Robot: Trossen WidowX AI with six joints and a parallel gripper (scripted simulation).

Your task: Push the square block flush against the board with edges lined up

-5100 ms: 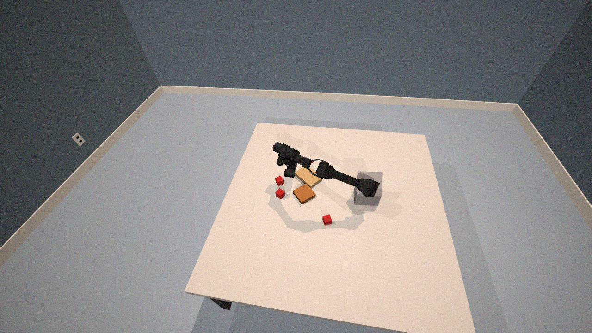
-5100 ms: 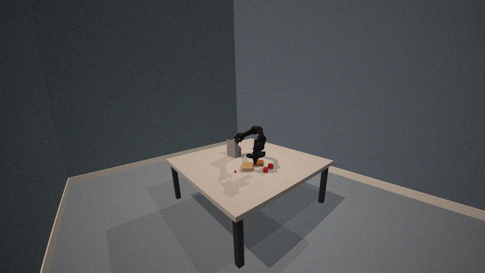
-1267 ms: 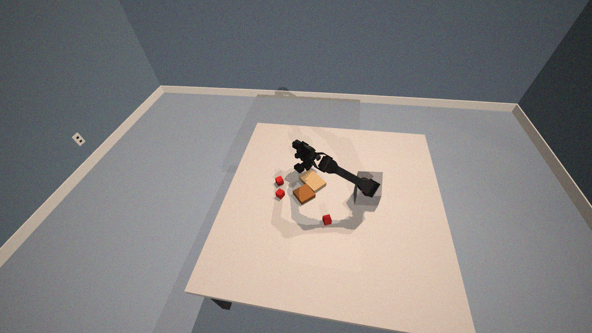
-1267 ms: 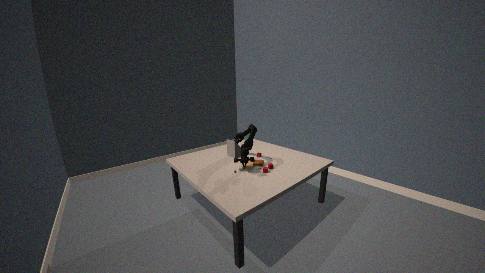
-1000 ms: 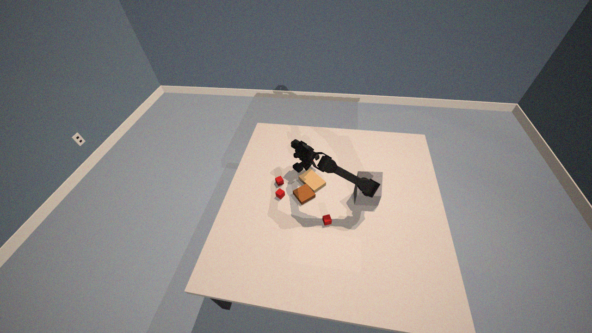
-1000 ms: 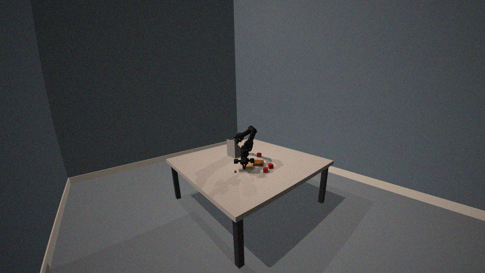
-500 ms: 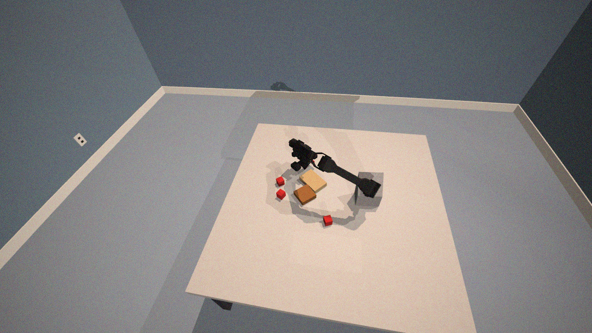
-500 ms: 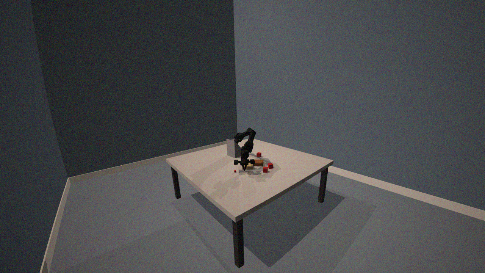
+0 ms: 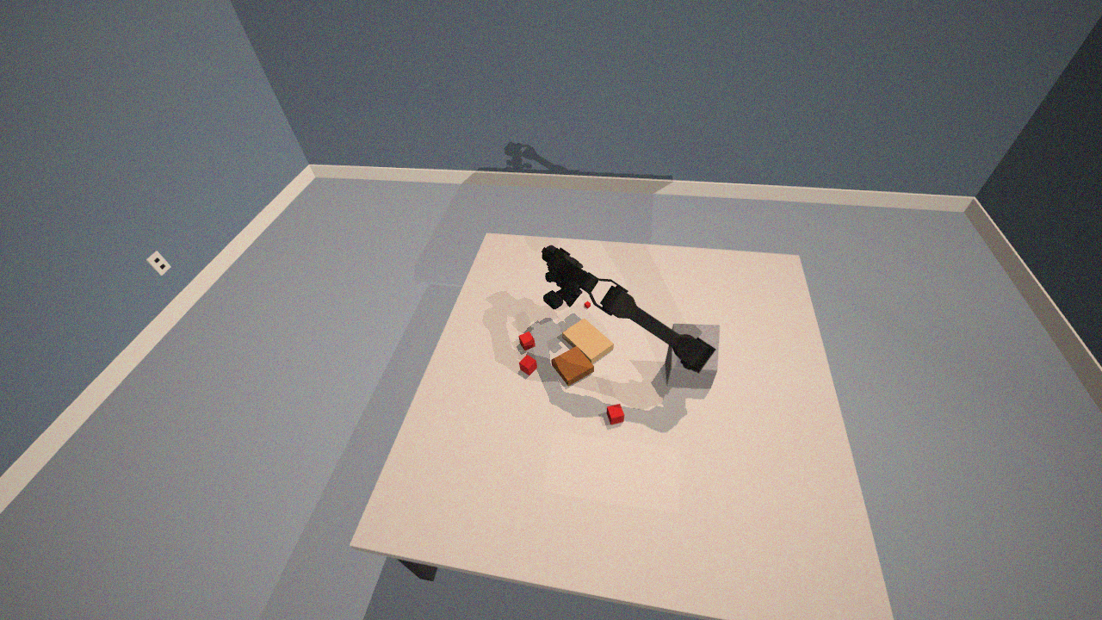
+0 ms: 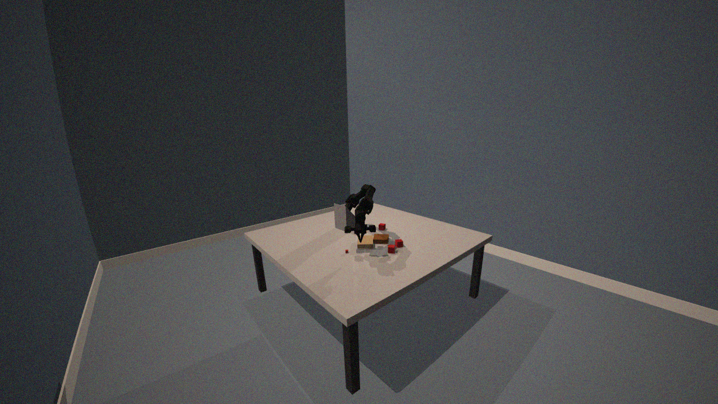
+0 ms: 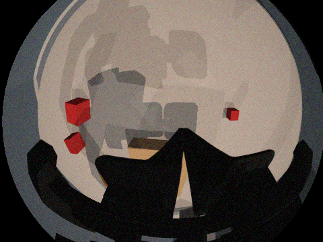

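Now: gripper tip 9 cm past the tan board, 10 cm to the right of it and 5 cm above it. Round my gripper tip: orange-brown square block 6 cm behind, 21 cm to the left, 5 cm below; tiny red cube 5 cm behind, 7 cm to the right, 6 cm below.
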